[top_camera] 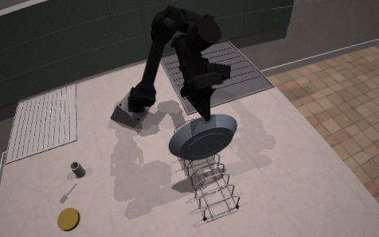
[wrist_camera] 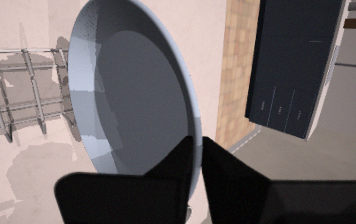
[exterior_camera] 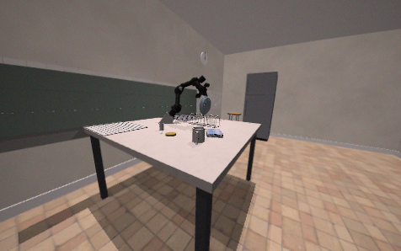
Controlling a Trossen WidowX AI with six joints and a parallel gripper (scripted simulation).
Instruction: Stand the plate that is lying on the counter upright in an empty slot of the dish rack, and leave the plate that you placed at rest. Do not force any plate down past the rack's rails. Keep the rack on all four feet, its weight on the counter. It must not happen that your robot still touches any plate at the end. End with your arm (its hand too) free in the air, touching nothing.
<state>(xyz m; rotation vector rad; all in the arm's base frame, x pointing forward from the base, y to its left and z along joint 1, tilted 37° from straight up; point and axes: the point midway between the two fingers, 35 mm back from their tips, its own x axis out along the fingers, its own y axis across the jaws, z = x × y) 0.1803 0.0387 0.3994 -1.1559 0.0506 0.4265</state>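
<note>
Now: the plate 2 cm ahead of my hand and 11 cm below it. The rest, counted from my hand: small spatula (3 cm ahead, 51 cm to the right, 32 cm below); mug (35 cm ahead, 41 cm to the right, 28 cm below); yellow disc (12 cm ahead, 48 cm to the right, 31 cm below).
</note>
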